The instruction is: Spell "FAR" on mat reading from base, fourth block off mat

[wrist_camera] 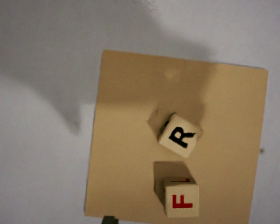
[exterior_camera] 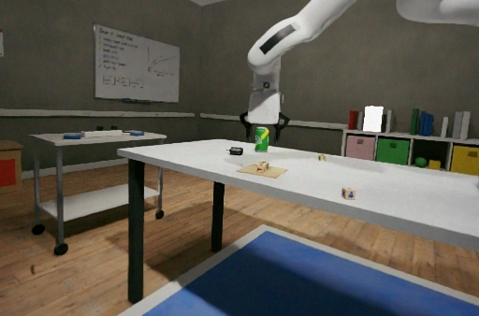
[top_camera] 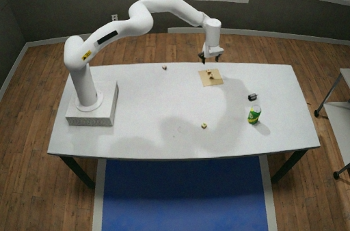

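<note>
My hand is 2 cm short of the tan mat, 3 cm to the left of it and 11 cm above it. The rest, counted from my hand: green soda can: 29 cm ahead, 34 cm to the right, 5 cm below; small black object: 31 cm ahead, 17 cm to the right, 10 cm below.
</note>
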